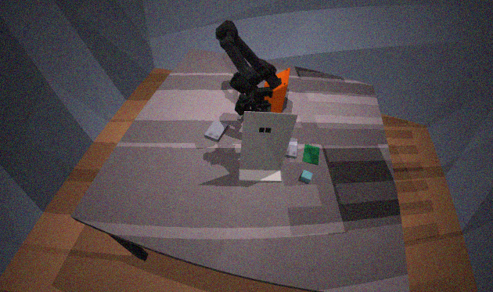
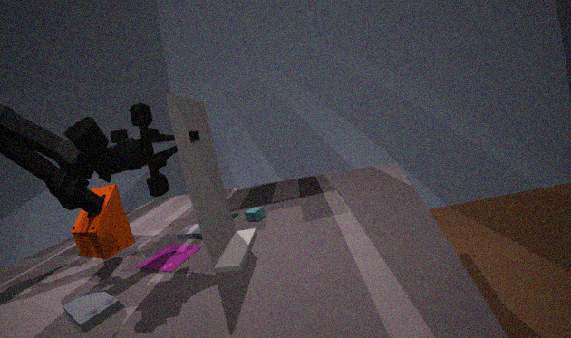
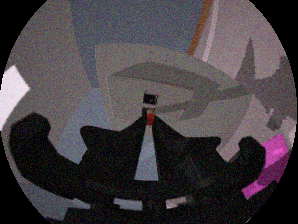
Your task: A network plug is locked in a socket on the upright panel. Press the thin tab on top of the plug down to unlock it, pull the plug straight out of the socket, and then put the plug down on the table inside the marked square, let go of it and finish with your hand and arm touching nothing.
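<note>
Right now my gripper tip is 25 cm above the magenta marked square, 13 cm past it and 1 cm to the left of it. From my gripper tip the other things lie so: green flat patch: 25 cm below, 23 cm to the left, 10 cm behind; then upright panel: 10 cm below, 3 cm ahead, 1 cm to the right; then cyan block: 24 cm below, 19 cm to the left, 3 cm ahead.
</note>
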